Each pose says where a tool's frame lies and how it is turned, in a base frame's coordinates. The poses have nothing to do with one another.
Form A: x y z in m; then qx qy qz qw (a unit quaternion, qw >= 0).
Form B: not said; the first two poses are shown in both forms.
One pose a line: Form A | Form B
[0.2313, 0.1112, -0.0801, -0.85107, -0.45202, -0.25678, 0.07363] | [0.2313, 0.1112, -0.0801, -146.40, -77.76, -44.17]
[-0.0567, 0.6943, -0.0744, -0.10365, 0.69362, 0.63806, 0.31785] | [-0.0567, 0.6943, -0.0744, -15.63, 104.56, 96.19]
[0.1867, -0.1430, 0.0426, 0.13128, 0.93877, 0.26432, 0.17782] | [0.1867, -0.1430, 0.0426, 21.28, 152.17, 42.85]
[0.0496, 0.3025, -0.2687, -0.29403, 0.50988, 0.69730, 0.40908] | [0.0496, 0.3025, -0.2687, -42.44, 73.59, 100.64]
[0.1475, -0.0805, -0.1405, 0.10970, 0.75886, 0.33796, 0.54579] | [0.1475, -0.0805, -0.1405, 14.90, 103.10, 45.92]
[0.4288, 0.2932, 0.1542, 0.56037, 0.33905, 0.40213, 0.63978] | [0.4288, 0.2932, 0.1542, 73.24, 44.31, 52.56]
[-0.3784, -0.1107, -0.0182, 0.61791, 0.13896, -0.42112, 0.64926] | [-0.3784, -0.1107, -0.0182, 80.45, 18.09, -54.83]
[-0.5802, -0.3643, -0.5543, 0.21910, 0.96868, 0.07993, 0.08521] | [-0.5802, -0.3643, -0.5543, 37.43, 165.49, 13.66]
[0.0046, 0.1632, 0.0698, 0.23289, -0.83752, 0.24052, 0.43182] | [0.0046, 0.1632, 0.0698, 33.27, -119.63, 34.36]
